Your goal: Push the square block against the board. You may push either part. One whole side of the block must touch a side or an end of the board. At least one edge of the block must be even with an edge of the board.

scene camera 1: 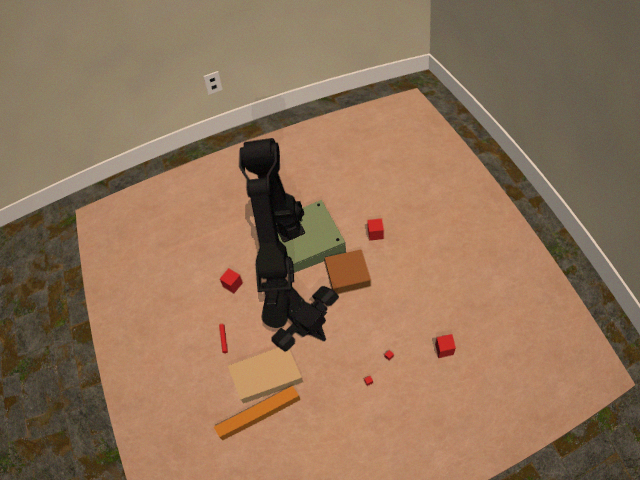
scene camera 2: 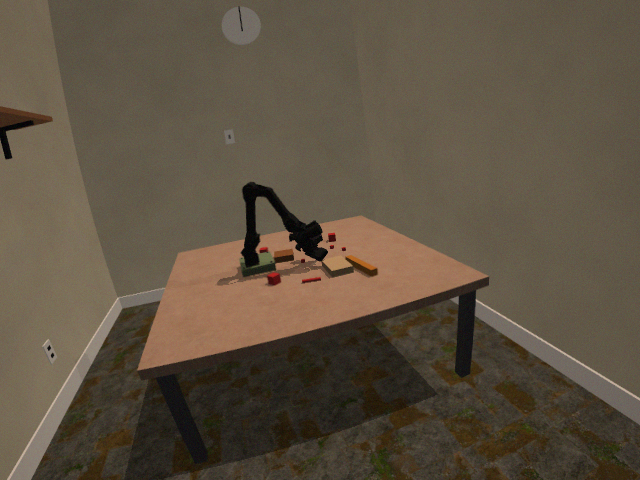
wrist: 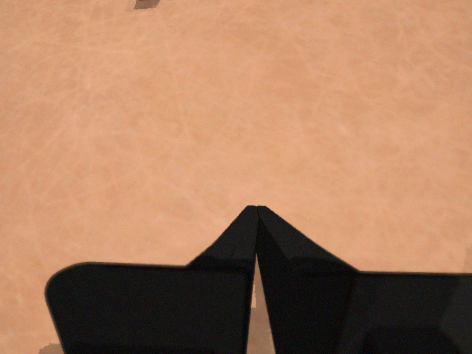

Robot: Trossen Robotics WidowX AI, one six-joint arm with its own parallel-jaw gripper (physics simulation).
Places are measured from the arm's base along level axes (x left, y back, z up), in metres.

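Pixels of known places: gripper, between the fingertips: [scene camera 1: 324,340] [wrist: 255,215]; arm's base, origin of its link: [scene camera 1: 290,229] [scene camera 2: 252,263].
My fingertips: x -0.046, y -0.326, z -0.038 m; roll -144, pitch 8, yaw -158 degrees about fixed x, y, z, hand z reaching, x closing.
Observation:
For each thing: its middle in the pictures, then the offset to it from my fingertips.
- brown square block, middle of its body: [scene camera 1: 347,271] [scene camera 2: 284,255] dx +0.133, dy +0.150, dz +0.012 m
- tan rectangular board, middle of its body: [scene camera 1: 265,374] [scene camera 2: 336,265] dx -0.170, dy -0.032, dz +0.012 m
- orange bar, middle of its body: [scene camera 1: 256,413] [scene camera 2: 360,265] dx -0.228, dy -0.124, dz +0.012 m
- red rod, middle of its body: [scene camera 1: 223,338] [scene camera 2: 311,279] dx -0.232, dy +0.109, dz +0.004 m
- red cube, middle of its body: [scene camera 1: 231,281] [scene camera 2: 274,278] dx -0.155, dy +0.257, dz +0.017 m
The brown square block [scene camera 1: 346,270] [scene camera 2: 283,255] lies flat beside the front right corner of the green robot base in scene camera 1. The tan rectangular board [scene camera 1: 264,373] [scene camera 2: 337,265] lies flat at the lower left of that view, well apart from the block. My gripper [scene camera 1: 324,338] [wrist: 255,215] is shut and empty, its fingertips meeting in the wrist view. It is above the table between block and board, right of the board's upper right corner in scene camera 1. Block and board do not show in the wrist view. The fingertips' exact height is unclear.
An orange bar [scene camera 1: 257,412] [scene camera 2: 361,264] lies along the board's lower side. A red rod [scene camera 1: 223,338] [scene camera 2: 311,280] and a red cube [scene camera 1: 230,280] [scene camera 2: 273,279] lie left. More red cubes [scene camera 1: 445,345] [scene camera 1: 375,228] [scene camera 1: 388,354] [scene camera 1: 368,380] lie right. The green base [scene camera 1: 320,227] borders the block.

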